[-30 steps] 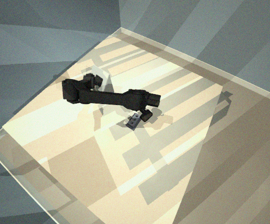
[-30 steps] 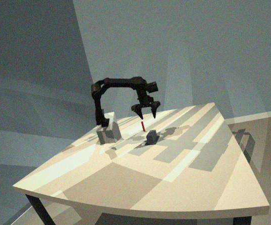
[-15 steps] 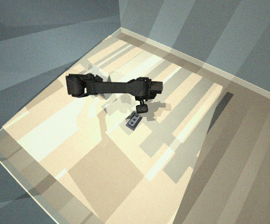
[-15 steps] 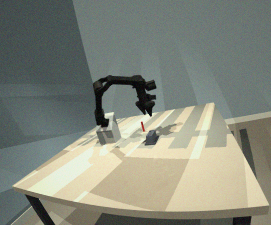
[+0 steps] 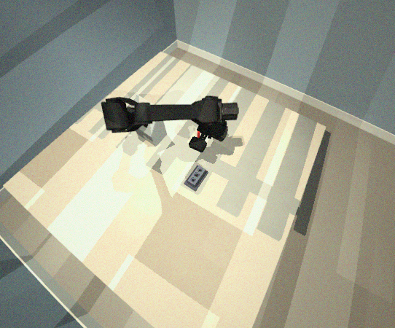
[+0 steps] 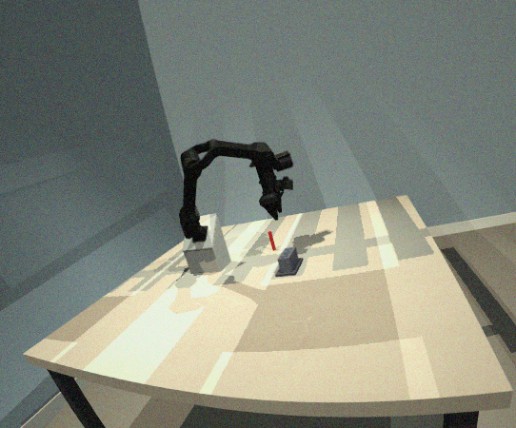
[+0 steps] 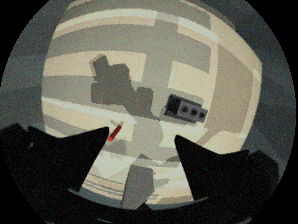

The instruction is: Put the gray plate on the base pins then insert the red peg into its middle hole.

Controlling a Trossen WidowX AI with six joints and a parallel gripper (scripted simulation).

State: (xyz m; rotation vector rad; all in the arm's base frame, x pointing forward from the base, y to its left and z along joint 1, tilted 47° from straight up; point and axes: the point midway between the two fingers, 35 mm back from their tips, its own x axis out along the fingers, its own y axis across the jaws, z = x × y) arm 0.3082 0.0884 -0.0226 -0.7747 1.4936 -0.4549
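Now: the red peg 12 cm below my gripper tip, 8 cm behind it and 7 cm to the left of it. The rest, counted from my gripper tip: dark base (15 cm below, 12 cm to the right, 5 cm ahead); then gray plate (12 cm to the right, 11 cm below, 5 cm ahead).
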